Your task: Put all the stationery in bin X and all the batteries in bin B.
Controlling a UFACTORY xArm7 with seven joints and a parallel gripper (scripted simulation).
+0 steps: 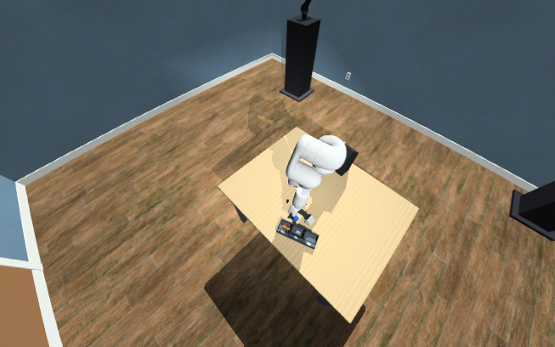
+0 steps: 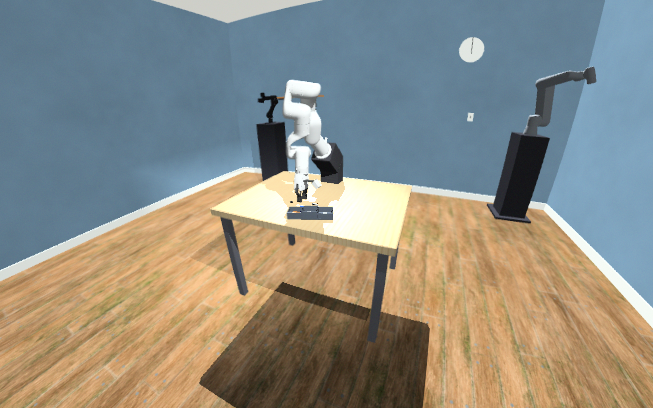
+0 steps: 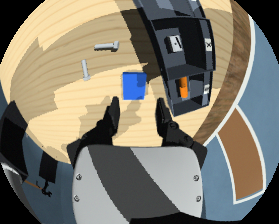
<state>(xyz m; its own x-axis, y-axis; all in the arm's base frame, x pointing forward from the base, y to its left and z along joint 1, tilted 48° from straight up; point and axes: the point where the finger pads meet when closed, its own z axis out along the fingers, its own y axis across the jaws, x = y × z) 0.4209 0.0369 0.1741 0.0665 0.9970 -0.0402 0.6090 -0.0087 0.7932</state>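
Now: the blue block 7 cm below my hand. The rest, counted from my hand: dark double bin (7 cm ahead, 8 cm to the left, 5 cm below); then pencil sharpener (6 cm ahead, 8 cm to the left, 6 cm below); then orange battery (9 cm ahead, 1 cm to the left, 6 cm below).
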